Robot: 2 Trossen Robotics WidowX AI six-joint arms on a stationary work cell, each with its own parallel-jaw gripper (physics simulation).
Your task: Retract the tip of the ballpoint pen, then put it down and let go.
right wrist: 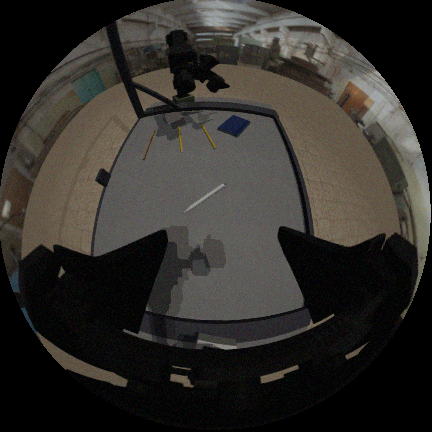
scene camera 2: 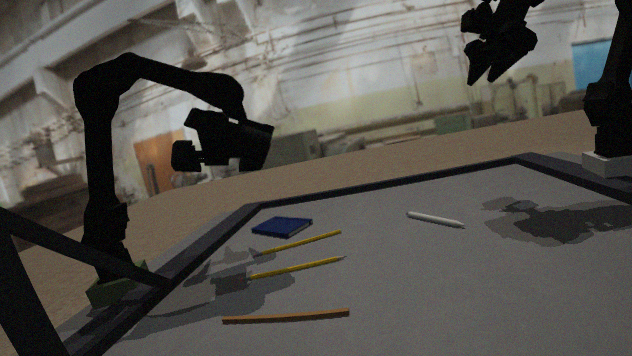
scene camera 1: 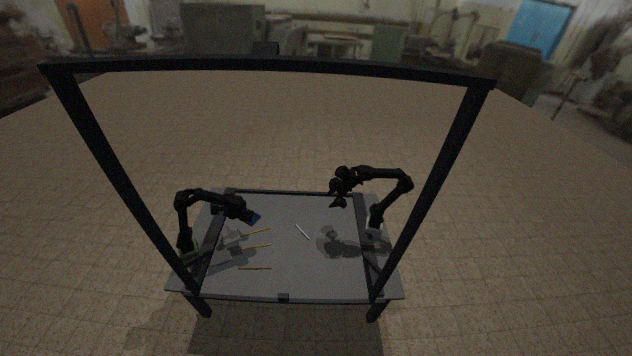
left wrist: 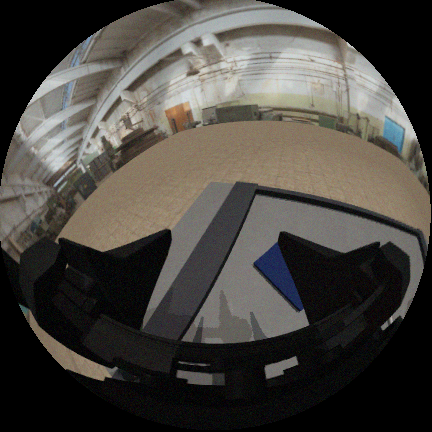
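Where they show: left gripper, fingertip midpoint: (scene camera 2: 220, 170) (left wrist: 226, 236); right gripper, fingertip midpoint: (right wrist: 223, 234) (scene camera 2: 478, 83) (scene camera 1: 328, 200); left arm's base at its link origin: (right wrist: 182, 95) (scene camera 2: 116, 274) (scene camera 1: 187, 247); right arm's base at its link origin: (scene camera 2: 615, 153) (scene camera 1: 374, 224).
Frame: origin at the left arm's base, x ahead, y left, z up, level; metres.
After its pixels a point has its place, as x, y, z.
A white pen (scene camera 1: 302, 231) @[0.631, -0.172, -0.031] (scene camera 2: 435, 220) @[0.628, -0.180, -0.034] (right wrist: 205, 198) @[0.637, -0.173, -0.032] lies flat on the table near its middle. Its narrow end points to the lower right in scene camera 2; whether the writing tip is out is too small to tell. It does not show in the left wrist view. My right gripper (scene camera 1: 337, 204) @[0.765, -0.214, 0.209] (scene camera 2: 480, 81) @[0.765, -0.214, 0.209] (right wrist: 223, 234) @[0.765, -0.214, 0.209] is open and empty, high above the table and to the right of the pen in both scene views. My left gripper (left wrist: 226, 236) @[0.273, 0.093, 0.142] is open and empty, raised over the table's left side, well apart from the pen.
A dark blue notebook (scene camera 1: 255, 219) @[0.412, 0.045, -0.028] (scene camera 2: 282, 227) @[0.378, 0.067, -0.028] (left wrist: 277, 277) @[0.347, 0.092, -0.028] (right wrist: 234, 125) @[0.394, 0.086, -0.028] lies left of the pen in the scene views. Two yellow pencils (scene camera 2: 301, 242) @[0.391, -0.044, -0.035] (scene camera 2: 297, 268) @[0.352, -0.145, -0.036] and an orange-brown stick (scene camera 2: 286, 317) @[0.301, -0.268, -0.034] (right wrist: 149, 145) @[0.312, -0.266, -0.036] lie on the left. Dark frame posts (scene camera 1: 112, 170) @[-0.001, -0.273, 0.733] (scene camera 1: 435, 180) @[0.717, -0.700, 0.743] rise beside the table.
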